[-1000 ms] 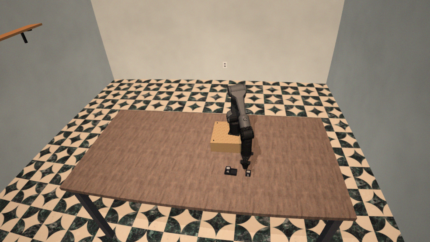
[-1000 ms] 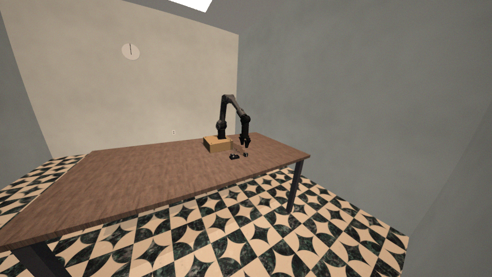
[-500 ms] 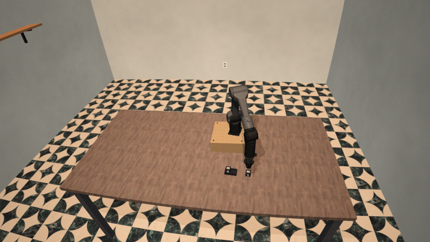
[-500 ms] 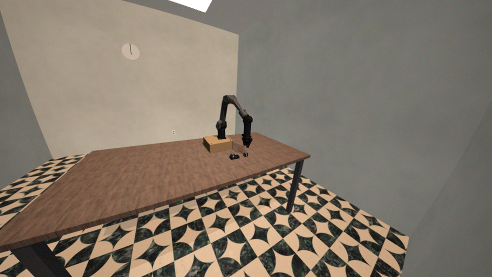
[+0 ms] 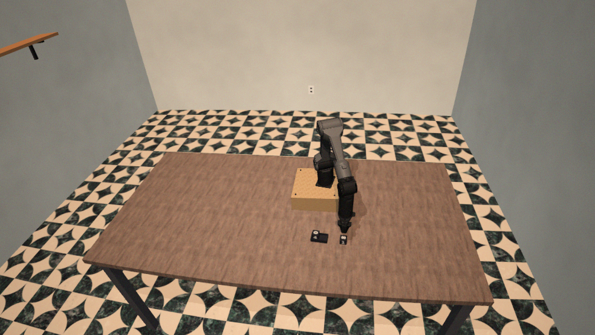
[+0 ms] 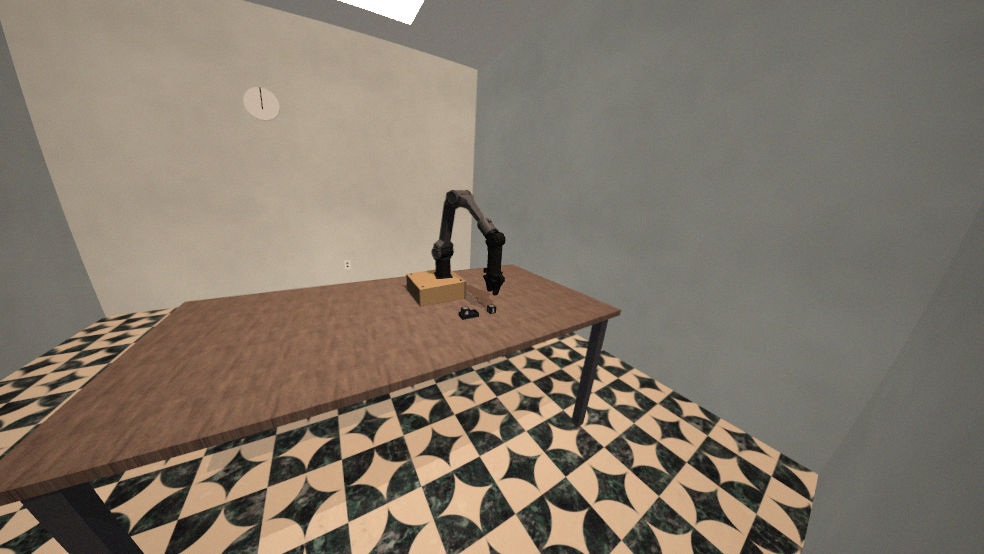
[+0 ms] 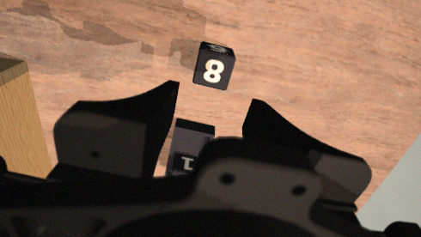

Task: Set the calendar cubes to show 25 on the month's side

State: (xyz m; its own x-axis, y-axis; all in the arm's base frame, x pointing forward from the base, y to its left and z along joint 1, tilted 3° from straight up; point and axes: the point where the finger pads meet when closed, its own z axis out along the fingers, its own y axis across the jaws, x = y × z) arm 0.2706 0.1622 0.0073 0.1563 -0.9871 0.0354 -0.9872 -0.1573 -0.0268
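Now: the dark cube 20 mm ahead of my hand, 120 mm to the right of it and 70 mm below it. Also, from my hand: tray: 10 mm ahead, 110 mm to the right, 90 mm below.
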